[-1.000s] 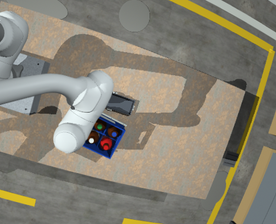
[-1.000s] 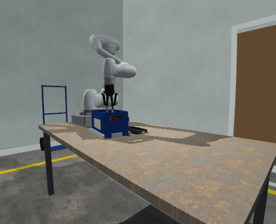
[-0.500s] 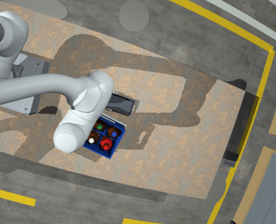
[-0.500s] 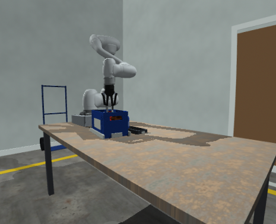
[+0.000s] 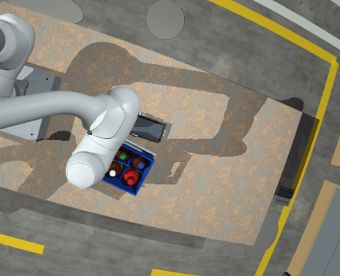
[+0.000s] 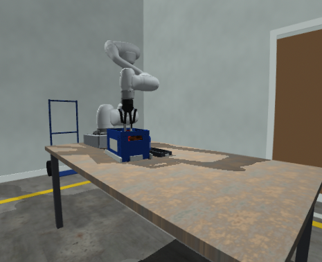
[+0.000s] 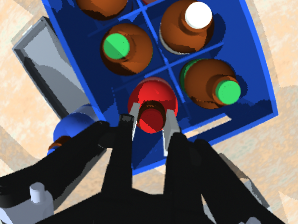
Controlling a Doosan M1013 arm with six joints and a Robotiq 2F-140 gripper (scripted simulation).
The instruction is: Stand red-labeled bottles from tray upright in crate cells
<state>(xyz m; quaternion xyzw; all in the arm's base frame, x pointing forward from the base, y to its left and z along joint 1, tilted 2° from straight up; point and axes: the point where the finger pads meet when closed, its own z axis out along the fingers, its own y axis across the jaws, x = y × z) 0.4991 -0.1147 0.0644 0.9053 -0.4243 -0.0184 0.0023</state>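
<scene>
My hand is 90 mm above the red-labeled bottle. The rest, counted from my hand: red bottle 150 mm ahead, 130 mm to the right, 90 mm below; blue-capped bottle 40 mm ahead, 130 mm to the left, 90 mm below; blue crate 70 mm ahead, 70 mm to the right, 90 mm below.
</scene>
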